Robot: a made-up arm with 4 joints.
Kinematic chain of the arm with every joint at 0, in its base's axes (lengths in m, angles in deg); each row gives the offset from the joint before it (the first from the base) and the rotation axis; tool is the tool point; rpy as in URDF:
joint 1: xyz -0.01 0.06 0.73 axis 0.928 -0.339 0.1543
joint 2: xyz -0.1 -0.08 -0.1 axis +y
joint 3: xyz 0.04 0 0 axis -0.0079 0.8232 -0.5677
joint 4: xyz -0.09 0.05 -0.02 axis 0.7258 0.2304 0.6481
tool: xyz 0.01 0.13 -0.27 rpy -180 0 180
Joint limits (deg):
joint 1: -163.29..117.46
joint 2: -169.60..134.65
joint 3: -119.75..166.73
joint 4: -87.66..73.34
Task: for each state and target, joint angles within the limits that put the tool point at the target. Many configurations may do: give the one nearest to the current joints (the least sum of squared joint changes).
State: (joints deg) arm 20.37 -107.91 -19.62 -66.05
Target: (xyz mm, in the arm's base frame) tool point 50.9 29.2 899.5
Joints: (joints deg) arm 12.89 -135.73 -14.07 -24.37
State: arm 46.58 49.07 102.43 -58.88
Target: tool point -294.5 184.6 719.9
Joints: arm 44.19 39.23 105.48 -31.45
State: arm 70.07 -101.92 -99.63 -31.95
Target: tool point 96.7 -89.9 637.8
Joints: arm 114.70 -82.81 -63.64 -65.50
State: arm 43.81 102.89 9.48 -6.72
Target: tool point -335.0 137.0 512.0
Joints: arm 80.73 91.12 18.64 -34.73
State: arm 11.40 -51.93 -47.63 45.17
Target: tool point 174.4 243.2 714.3
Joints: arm 26.15 -102.93 -18.07 22.34
